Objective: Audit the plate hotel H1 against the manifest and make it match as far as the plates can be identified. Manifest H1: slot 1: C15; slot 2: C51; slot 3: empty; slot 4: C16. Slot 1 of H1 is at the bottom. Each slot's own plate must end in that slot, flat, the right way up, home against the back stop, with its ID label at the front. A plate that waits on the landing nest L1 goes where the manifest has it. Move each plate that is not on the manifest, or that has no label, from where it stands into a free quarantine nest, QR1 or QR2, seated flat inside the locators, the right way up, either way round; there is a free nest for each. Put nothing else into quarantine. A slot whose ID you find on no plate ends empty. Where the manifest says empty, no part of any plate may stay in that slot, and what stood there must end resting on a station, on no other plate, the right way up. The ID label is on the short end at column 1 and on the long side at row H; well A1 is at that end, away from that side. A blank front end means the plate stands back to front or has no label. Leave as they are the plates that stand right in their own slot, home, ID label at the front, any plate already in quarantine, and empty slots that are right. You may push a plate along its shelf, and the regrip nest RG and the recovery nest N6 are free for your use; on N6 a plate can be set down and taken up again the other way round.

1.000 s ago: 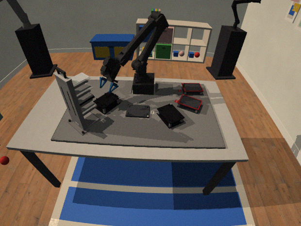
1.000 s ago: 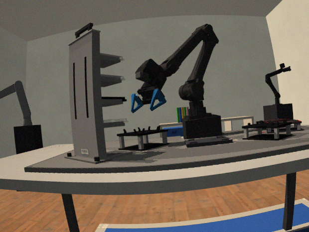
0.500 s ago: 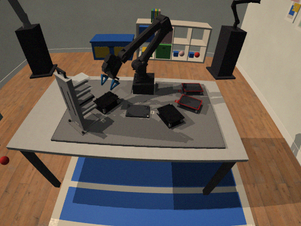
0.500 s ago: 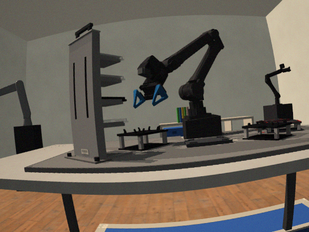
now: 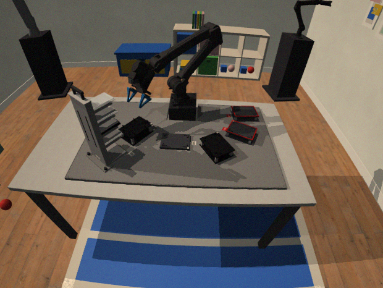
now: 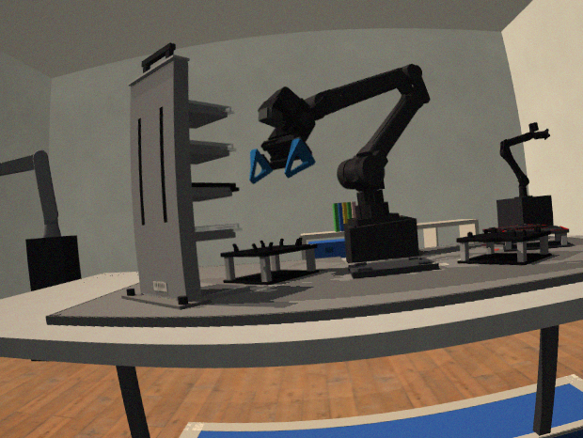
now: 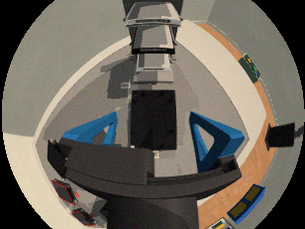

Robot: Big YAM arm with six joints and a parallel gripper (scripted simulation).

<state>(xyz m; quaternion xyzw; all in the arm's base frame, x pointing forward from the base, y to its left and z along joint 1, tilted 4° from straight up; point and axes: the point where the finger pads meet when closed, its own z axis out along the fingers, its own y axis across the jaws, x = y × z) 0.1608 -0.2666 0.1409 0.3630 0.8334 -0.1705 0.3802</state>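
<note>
The dark plate is 13 cm ahead of my hand, 15 cm to the right of it and 3 cm below it. The rest, counted from my hand: plate hotel H1 (19 cm ahead, 20 cm to the right, 2 cm below).
</note>
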